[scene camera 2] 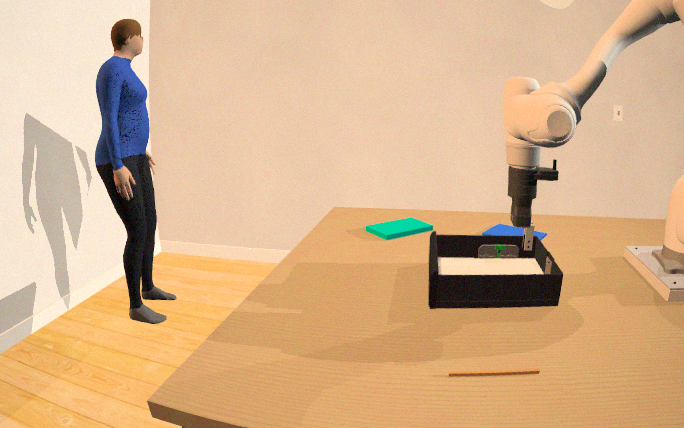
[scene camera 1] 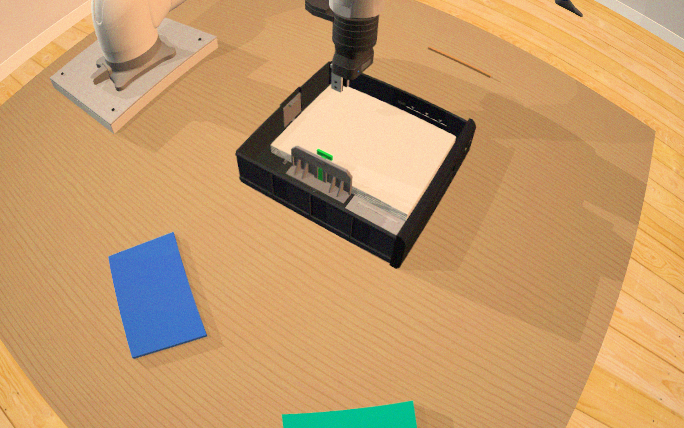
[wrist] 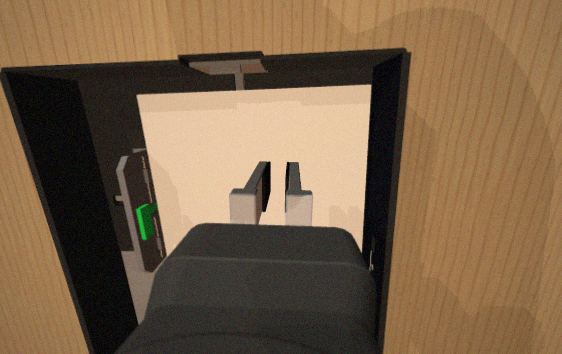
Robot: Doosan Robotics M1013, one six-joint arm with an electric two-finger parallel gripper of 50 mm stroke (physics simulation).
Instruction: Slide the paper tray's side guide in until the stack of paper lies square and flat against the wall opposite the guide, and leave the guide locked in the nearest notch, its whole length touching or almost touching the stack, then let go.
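Places are measured from the arm's base along level axes (x ahead, y left, z up), in millimetres.
Pixels of known places: gripper, between the fingertips: [scene camera 2: 527, 248] [scene camera 1: 339, 87] [wrist: 278, 177]; arm's base, origin of its link: [scene camera 2: 682, 264] [scene camera 1: 134, 59].
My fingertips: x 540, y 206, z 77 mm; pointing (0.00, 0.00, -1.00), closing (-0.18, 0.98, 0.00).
Observation:
Ahead of a thing's pixels: the offset from my fingertips to its middle. "spot": to the spot under its first point.
The black paper tray @(93 mm ahead, 37 mm right, 68 mm down) [scene camera 1: 327, 214] [scene camera 2: 494, 291] [wrist: 55, 150] holds a cream paper stack @(81 mm ahead, 7 mm right, 85 mm down) [scene camera 1: 373, 141] [scene camera 2: 484, 265] [wrist: 200, 135]. The stack lies flat, its far side along the wall opposite the guide, with no clear gap in the wrist view. The grey side guide @(79 mm ahead, 114 mm right, 70 mm down) [scene camera 1: 344, 177] [scene camera 2: 486, 250] [wrist: 131, 185] with its green lever @(78 mm ahead, 106 mm right, 71 mm down) [scene camera 1: 324, 154] [scene camera 2: 499, 248] [wrist: 145, 221] stands upright beside the stack's near side, touching or almost touching. Its notch engagement is hidden. My gripper [scene camera 1: 342, 86] [scene camera 2: 528, 247] [wrist: 278, 177] is empty, fingers slightly apart, low over the stack's end at the robot-base side, away from the guide.
A grey end plate @(spot: 68 mm back, 58 mm right, 69 mm down) [scene camera 1: 292, 109] [scene camera 2: 548, 263] [wrist: 225, 66] sits at the tray wall nearest the robot base [scene camera 1: 191, 37]. A blue slab @(43 mm ahead, 493 mm right, 112 mm down) [scene camera 1: 156, 295] [scene camera 2: 506, 231], a green slab @(461 mm ahead, 424 mm right, 107 mm down) [scene camera 1: 353, 416] [scene camera 2: 398, 228] and a thin orange-brown rod @(28 mm ahead, 393 mm left, 112 mm down) [scene camera 1: 459, 62] [scene camera 2: 494, 372] lie on the table. A person [scene camera 2: 123, 111] stands beyond it.

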